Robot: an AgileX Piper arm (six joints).
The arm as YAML. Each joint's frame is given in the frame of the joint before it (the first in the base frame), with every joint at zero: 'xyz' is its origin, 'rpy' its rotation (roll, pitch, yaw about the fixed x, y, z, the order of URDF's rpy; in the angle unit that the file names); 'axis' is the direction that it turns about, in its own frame. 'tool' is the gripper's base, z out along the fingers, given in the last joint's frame.
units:
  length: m
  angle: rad
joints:
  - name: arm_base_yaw
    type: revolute
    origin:
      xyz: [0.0, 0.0, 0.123]
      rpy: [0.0, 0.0, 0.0]
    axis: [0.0, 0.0, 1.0]
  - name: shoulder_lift
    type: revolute
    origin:
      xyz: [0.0, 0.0, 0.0]
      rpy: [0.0, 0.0, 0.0]
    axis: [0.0, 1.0, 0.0]
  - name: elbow
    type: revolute
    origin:
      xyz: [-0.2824, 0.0, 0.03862]
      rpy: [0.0, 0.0, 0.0]
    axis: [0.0, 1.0, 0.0]
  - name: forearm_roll
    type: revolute
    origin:
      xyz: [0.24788, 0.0, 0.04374]
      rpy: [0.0, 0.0, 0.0]
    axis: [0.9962, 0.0, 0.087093]
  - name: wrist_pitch
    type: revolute
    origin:
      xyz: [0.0, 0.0, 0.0]
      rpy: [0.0, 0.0, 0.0]
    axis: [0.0, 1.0, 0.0]
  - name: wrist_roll
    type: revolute
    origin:
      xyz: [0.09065, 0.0, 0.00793]
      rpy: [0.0, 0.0, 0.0]
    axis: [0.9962, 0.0, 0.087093]
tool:
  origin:
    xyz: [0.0, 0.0, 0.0]
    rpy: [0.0, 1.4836, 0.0]
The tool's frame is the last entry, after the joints.
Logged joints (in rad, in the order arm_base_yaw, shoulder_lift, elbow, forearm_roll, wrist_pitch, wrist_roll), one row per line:
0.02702 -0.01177 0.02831 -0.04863 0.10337 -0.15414
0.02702 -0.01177 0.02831 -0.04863 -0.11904 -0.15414
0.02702 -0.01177 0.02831 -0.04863 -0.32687 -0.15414
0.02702 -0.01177 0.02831 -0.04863 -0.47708 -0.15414
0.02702 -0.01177 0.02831 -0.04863 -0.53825 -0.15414
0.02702 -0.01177 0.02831 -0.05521 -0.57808 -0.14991
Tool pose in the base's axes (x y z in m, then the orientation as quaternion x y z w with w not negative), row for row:
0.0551 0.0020 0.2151 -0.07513 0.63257 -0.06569 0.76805
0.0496 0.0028 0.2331 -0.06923 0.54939 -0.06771 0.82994
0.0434 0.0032 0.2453 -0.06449 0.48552 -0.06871 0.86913
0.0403 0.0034 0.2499 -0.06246 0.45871 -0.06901 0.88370
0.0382 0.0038 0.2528 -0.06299 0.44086 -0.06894 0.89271
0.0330 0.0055 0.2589 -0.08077 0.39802 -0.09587 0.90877
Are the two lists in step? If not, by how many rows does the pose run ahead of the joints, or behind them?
The pose runs 1 row ahead of the joints: the pose in row i belongs to the joints in row i + 1.
